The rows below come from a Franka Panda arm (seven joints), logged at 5 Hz.
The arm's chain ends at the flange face. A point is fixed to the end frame.
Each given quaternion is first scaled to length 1.
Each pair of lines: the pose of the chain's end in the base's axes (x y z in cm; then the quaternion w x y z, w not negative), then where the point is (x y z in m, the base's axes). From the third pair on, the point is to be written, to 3 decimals.
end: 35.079 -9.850 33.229 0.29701 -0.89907 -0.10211 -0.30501
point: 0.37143 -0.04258 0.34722
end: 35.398 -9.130 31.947 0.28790 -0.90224 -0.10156 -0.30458
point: 0.37503 -0.03527 0.33337
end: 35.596 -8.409 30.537 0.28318 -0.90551 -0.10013 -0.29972
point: 0.377 -0.028 0.318
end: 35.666 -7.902 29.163 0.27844 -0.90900 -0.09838 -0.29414
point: 0.378 -0.023 0.304
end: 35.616 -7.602 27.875 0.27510 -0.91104 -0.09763 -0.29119
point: 0.378 -0.020 0.290
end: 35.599 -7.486 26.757 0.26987 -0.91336 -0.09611 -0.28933
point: 0.378 -0.019 0.279
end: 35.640 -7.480 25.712 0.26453 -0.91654 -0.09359 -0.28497
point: 0.379 -0.019 0.267
